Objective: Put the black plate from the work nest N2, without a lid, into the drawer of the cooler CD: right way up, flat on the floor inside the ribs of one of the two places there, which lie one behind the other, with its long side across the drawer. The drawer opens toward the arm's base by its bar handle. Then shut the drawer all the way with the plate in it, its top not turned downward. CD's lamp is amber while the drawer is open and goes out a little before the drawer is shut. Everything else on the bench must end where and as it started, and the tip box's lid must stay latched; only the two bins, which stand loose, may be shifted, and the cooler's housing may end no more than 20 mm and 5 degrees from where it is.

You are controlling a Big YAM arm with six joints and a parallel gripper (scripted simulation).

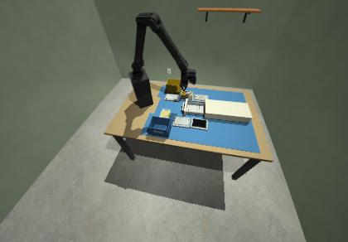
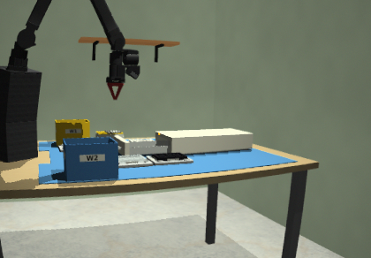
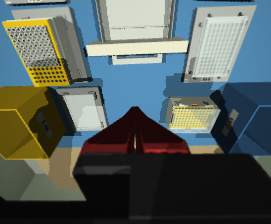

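Now: the black plate 170 mm ahead of my hand, 200 mm to the right of it and 230 mm below it. The rest, counted from my hand: white plate: 10 mm behind, 190 mm to the right, 230 mm below; yellow-topped tip box: 30 mm ahead, 180 mm to the left, 200 mm below; drawer: 140 mm ahead, 20 mm to the right, 230 mm below.
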